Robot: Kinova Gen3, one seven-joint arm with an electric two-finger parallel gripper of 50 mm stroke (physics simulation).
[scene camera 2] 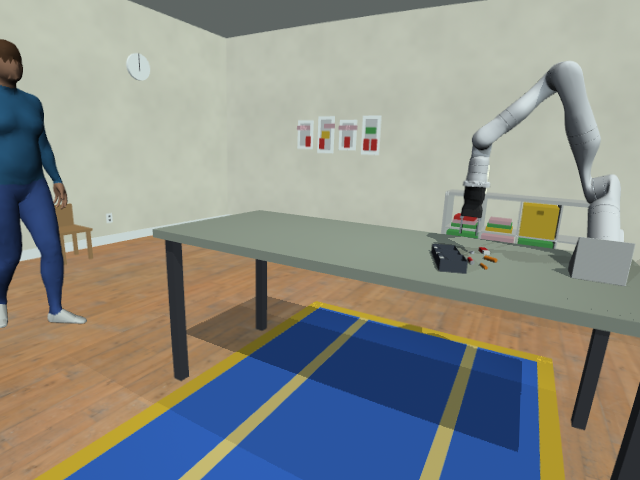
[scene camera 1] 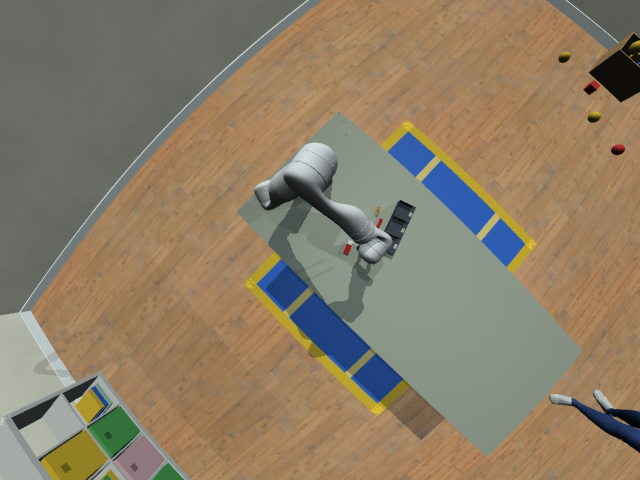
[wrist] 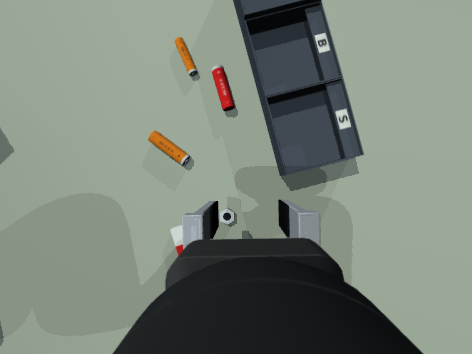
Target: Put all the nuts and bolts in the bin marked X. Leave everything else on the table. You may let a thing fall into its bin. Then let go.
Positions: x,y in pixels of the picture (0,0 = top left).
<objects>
dark three-compartment bin tray: scene camera 2 447,257; scene camera 1 402,214; wrist 309,118
</objects>
